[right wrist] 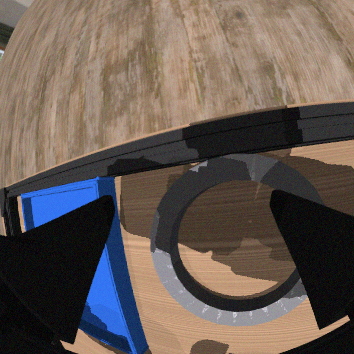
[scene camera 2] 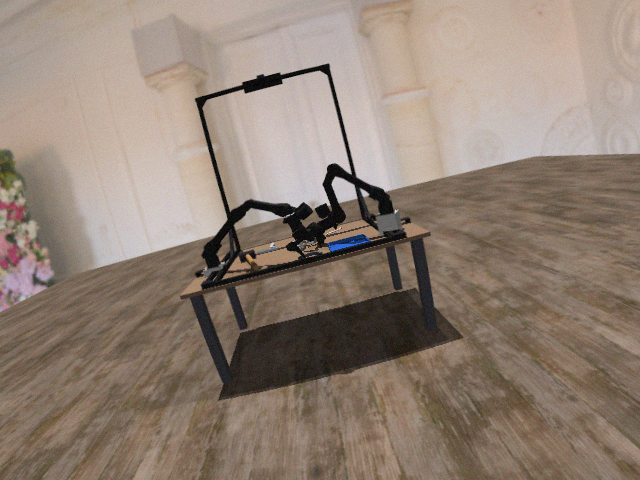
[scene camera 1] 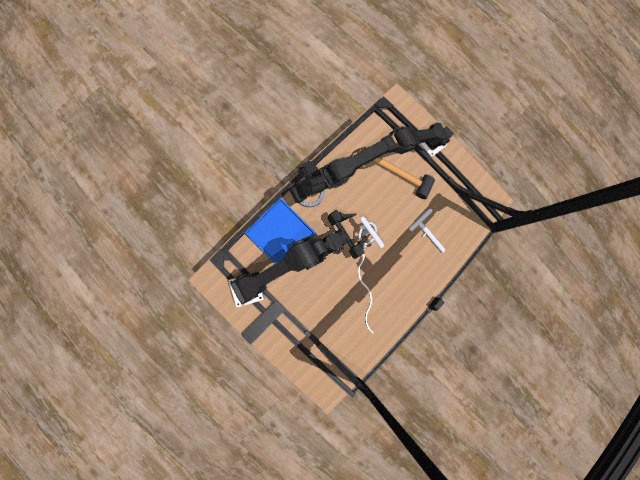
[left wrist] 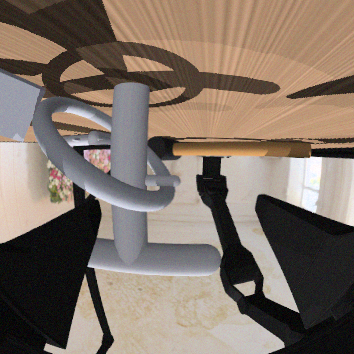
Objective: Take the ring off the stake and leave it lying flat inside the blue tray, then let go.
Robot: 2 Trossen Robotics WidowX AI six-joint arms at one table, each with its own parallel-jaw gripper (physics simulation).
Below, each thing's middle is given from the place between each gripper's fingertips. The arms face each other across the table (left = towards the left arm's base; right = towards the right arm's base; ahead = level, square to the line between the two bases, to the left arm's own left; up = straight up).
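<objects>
My left hand is 40 mm above the stake point(left wrist: 129, 117) and 40 mm past it. Counting from that same left hand, I find the hammer point(left wrist: 166, 149) 40 mm below, 80 mm ahead and 280 mm to the right, while the blue tray point(scene camera 1: 279, 227) is 50 mm below, 170 mm ahead and 260 mm to the left.
From my right hand, the blue tray is 20 mm below, 90 mm behind and 170 mm to the left. The hammer is 180 mm behind my right hand and 370 mm to the right of it, and the stake is 90 mm to the right of that hand and 310 mm behind it.
</objects>
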